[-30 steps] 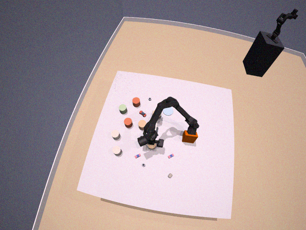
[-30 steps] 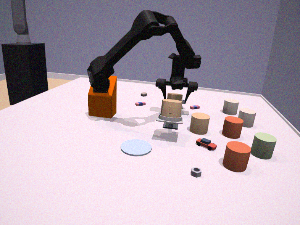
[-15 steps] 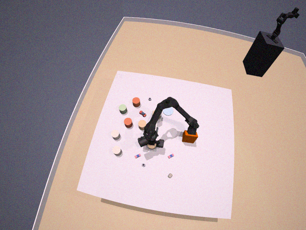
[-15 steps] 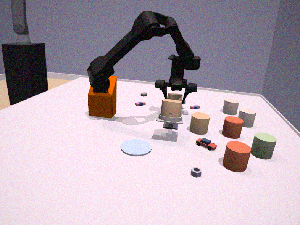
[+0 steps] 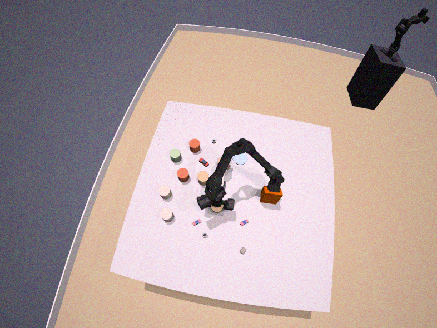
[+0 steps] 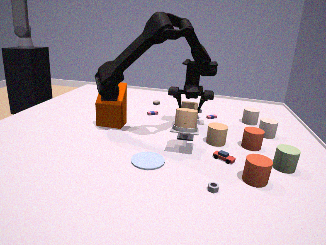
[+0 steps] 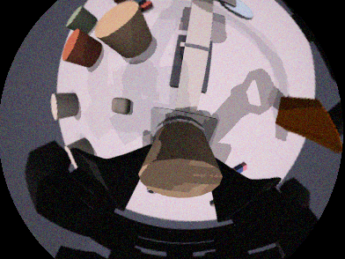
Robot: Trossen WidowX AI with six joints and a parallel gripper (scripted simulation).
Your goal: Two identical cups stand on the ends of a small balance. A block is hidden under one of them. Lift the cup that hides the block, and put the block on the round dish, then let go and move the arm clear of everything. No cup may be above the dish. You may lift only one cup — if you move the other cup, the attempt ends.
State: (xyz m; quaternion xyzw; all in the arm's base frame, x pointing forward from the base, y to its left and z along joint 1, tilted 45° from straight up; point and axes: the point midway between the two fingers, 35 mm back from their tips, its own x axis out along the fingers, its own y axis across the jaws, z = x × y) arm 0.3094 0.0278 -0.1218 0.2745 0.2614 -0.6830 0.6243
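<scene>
Now: the grey block 10 mm below my gripper tip. The rest, counted from my gripper tip: pale blue round dish (360 mm to the right, 110 mm behind, 40 mm below); then toy car (300 mm to the right, 120 mm ahead, 30 mm below); then balance (140 mm to the right, 10 mm below).
</scene>
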